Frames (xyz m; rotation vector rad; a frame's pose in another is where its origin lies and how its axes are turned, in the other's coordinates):
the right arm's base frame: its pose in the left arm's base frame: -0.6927 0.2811 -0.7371 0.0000 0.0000 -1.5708
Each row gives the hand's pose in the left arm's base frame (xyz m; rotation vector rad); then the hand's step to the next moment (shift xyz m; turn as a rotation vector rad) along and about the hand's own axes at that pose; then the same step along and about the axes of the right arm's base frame.
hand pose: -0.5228 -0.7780 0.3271 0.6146 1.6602 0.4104
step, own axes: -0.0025 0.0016 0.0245 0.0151 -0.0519 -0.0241
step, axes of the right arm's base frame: 0.0020 0.0246 -0.0015 0.0304 -0.0338 -0.0379
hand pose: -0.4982 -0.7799 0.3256 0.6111 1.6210 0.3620
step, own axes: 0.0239 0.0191 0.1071 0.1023 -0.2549 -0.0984
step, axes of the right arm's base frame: -0.0170 0.1073 -0.0245 0.1352 -0.1477 -0.2122
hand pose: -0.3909 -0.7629 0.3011 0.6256 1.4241 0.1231
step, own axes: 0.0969 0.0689 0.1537 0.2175 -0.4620 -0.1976
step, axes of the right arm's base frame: -0.0496 0.1810 -0.0503 0.2246 -0.2805 -0.4131
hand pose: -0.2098 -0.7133 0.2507 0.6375 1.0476 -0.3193
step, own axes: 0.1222 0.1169 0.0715 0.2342 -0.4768 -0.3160
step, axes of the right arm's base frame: -0.0524 0.1705 -0.0437 0.1612 -0.3633 -0.4734
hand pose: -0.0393 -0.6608 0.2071 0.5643 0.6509 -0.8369
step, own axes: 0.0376 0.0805 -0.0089 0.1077 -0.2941 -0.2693
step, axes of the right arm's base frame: -0.0319 0.0816 -0.0170 0.0310 -0.2646 -0.3157
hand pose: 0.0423 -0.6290 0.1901 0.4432 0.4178 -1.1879
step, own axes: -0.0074 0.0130 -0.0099 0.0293 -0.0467 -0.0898
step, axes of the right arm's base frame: -0.0151 0.0092 -0.0030 -0.0107 -0.0418 -0.0961
